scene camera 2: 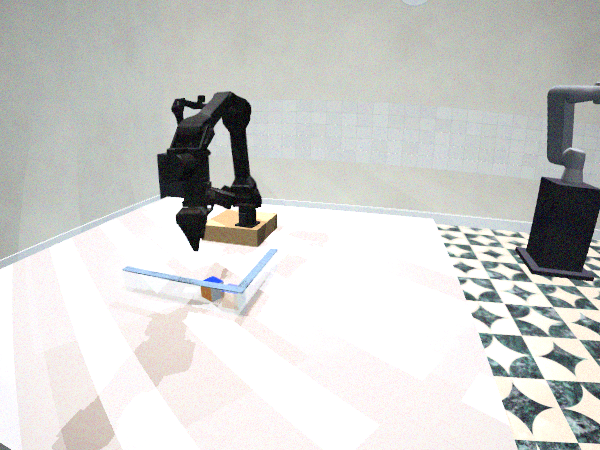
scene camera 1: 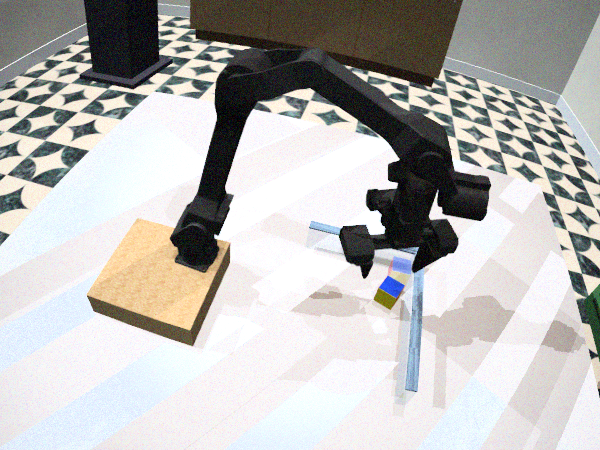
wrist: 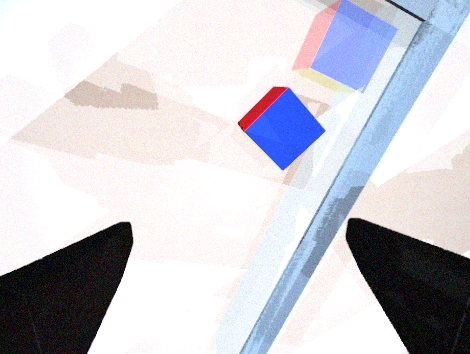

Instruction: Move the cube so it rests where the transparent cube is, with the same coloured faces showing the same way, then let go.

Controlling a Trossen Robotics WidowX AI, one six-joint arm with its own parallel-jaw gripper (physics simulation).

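Pixels of known places: gripper, between the fingertips: (scene camera 2: 199, 244) (scene camera 1: 389, 273) (wrist: 241, 229); arm's base, origin of its link: (scene camera 2: 247, 224) (scene camera 1: 197, 255).
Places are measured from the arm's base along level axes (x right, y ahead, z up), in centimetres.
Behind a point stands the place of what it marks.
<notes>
The solid cube (scene camera 1: 389, 292) @(x -7.2, y 35.4, z -1.7 cm) (scene camera 2: 212, 288) (wrist: 284, 129) @(x -8.9, y 35.5, z -1.7 cm) rests on the table with its blue face up. A red side shows in the wrist view, a yellow side in scene camera 1, orange and pale sides in scene camera 2. The transparent cube (scene camera 1: 401, 266) @(x -14.7, y 36.7, z -1.7 cm) (scene camera 2: 232, 298) (wrist: 354, 46) @(x -15.2, y 36.8, z -1.7 cm) is beside it, near the corner of the walls, blue face up, red and yellow sides showing in the wrist view; the solid cube is turned relative to it. My gripper (scene camera 1: 391, 273) @(x -4.7, y 33.5, z 5.9 cm) (wrist: 241, 229) @(x -4.7, y 33.5, z 5.9 cm) is open and empty, above the table; the solid cube lies ahead of the fingertips in the wrist view.
Two low see-through walls with blue top edges meet in a corner; the long wall (scene camera 1: 415, 330) @(x 1.0, y 41.1, z 0.3 cm) (scene camera 2: 170, 278) @(x -1.8, y 41.7, z 0.3 cm) (wrist: 345, 187) @(x -7.6, y 40.3, z 0.3 cm) runs beside the cubes, the other wall (scene camera 1: 325, 228) @(x -16.4, y 19.9, z 0.3 cm) (scene camera 2: 260, 269) @(x -18.2, y 29.1, z 0.1 cm) behind the transparent cube. The arm's wooden base block (scene camera 1: 145, 280) @(x 9.1, y -5.9, z -0.2 cm) (scene camera 2: 232, 235) @(x 3.0, y 5.0, z -2.6 cm) stands on the table.
</notes>
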